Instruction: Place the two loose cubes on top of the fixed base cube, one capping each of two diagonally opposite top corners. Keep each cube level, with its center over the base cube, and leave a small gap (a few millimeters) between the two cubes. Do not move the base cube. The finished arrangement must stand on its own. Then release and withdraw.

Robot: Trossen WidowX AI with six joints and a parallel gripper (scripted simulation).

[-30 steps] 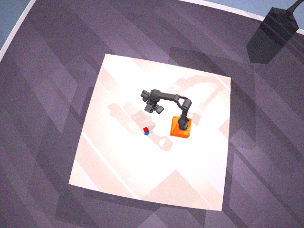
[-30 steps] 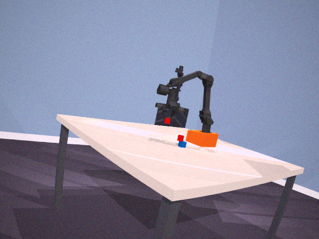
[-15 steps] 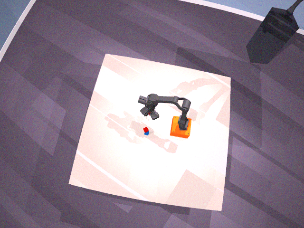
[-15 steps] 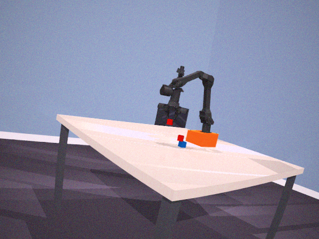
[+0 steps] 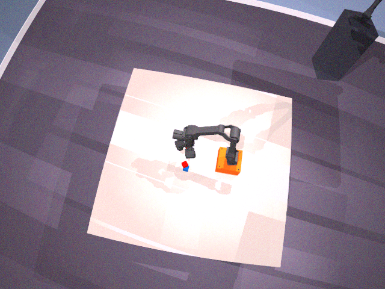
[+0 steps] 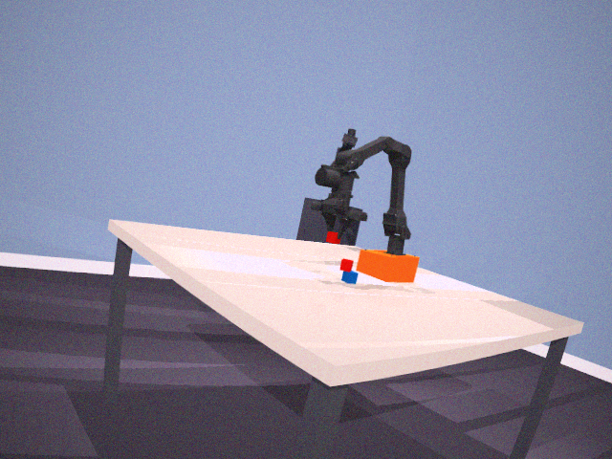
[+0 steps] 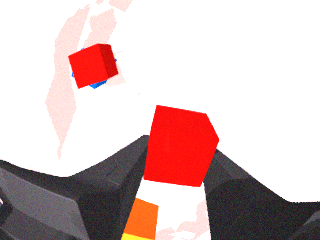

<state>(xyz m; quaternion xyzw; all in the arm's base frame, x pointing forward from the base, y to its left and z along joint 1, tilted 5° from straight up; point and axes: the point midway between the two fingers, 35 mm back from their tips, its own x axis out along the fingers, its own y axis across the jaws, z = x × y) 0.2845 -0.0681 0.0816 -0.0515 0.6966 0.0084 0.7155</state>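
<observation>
My gripper tip is 10 cm to the right of the blue cube, 10 cm above it and 1 cm short of it.
</observation>
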